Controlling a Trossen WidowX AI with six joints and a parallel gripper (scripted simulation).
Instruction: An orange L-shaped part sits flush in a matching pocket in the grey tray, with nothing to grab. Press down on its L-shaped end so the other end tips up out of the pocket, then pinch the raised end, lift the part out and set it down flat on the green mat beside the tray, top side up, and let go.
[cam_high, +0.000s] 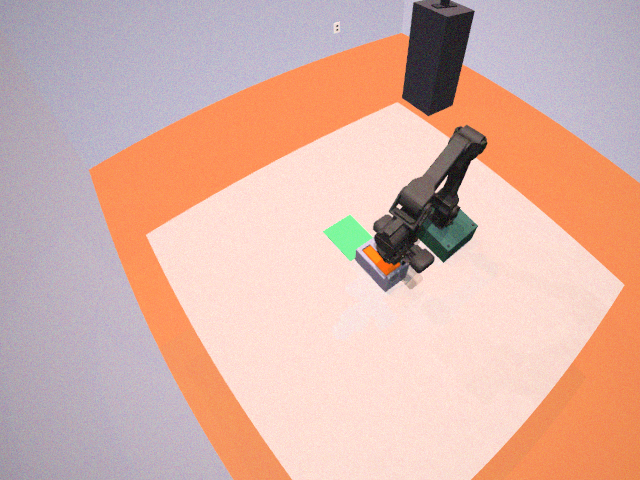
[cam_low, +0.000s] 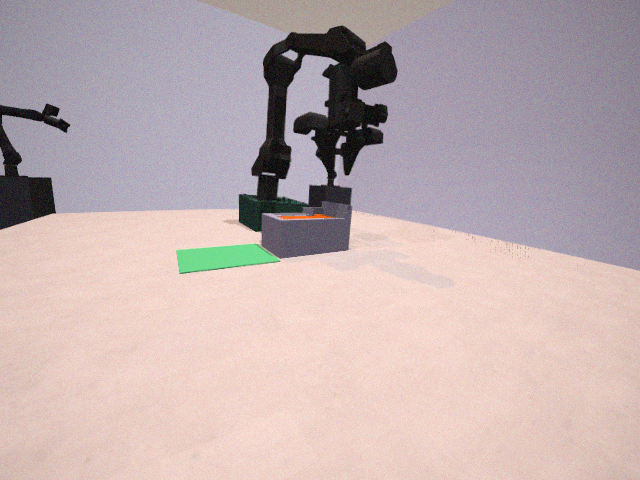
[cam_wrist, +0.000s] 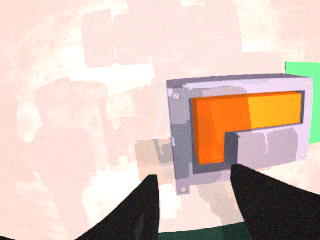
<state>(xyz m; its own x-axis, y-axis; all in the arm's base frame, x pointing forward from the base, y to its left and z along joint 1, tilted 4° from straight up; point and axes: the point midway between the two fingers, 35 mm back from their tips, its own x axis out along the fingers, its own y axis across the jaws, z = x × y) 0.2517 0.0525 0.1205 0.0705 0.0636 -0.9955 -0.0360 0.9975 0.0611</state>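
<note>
The orange L-shaped part lies 10 cm below my gripper tip, 5 cm to the right of it and 1 cm behind it. Round my gripper tip: green mat 22 cm to the right, 16 cm below.
</note>
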